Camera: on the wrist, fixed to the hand. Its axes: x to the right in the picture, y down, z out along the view.
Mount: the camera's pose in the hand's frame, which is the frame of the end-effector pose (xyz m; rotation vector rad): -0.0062 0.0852 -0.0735 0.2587 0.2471 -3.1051
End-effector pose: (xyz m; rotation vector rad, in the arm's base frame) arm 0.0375 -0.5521 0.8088 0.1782 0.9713 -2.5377
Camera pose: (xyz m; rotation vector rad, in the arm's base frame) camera 0.0771 -0.5584 0.7035 0.5248 -0.0150 0.4852
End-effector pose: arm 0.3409 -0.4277 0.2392 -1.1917 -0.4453 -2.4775
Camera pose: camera 0.3322 -0.5334 0.2012 -0.5041 1.0175 0.4330
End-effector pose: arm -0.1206 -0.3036 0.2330 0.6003 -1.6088 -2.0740
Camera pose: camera -0.0656 -0.3761 0.2995 -1.4570 -0.3691 0.3581
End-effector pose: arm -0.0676 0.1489 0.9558 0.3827 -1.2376 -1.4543
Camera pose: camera 0.0371 0.1357 0.9952 -1.4457 -0.3518 1.1847
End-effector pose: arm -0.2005 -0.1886 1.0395 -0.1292 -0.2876 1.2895
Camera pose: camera -0.2603 -0.1662 0.9466 0.3454 0.1178 -1.7765
